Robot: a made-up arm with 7 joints. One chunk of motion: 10 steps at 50 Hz.
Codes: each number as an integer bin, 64 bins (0 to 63) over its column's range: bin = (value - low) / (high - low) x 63, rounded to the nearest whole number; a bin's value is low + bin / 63 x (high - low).
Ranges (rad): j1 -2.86..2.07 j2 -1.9..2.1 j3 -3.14..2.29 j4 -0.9..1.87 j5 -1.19..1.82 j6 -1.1..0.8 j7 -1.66..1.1
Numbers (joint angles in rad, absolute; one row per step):
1: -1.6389 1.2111 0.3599 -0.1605 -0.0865 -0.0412 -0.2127
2: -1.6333 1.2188 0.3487 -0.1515 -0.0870 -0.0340 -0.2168
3: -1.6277 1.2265 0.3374 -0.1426 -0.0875 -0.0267 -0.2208
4: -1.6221 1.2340 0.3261 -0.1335 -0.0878 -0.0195 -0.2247
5: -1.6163 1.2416 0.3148 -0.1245 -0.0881 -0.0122 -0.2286
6: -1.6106 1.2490 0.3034 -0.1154 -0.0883 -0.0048 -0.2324
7: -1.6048 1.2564 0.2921 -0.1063 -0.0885 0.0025 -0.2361
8: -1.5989 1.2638 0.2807 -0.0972 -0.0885 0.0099 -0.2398
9: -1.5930 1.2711 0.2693 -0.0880 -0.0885 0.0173 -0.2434
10: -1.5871 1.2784 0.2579 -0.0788 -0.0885 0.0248 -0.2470
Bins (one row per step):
1: 16 49 41 17 23 35 33
2: 16 49 40 17 23 35 33
3: 16 49 40 17 23 36 33
4: 16 49 40 17 23 36 33
5: 16 49 40 18 23 36 33
6: 16 50 40 18 23 36 33
7: 16 50 40 18 23 37 33
8: 16 50 40 18 23 37 32
9: 16 50 40 18 23 37 32
10: 16 50 39 19 23 37 32

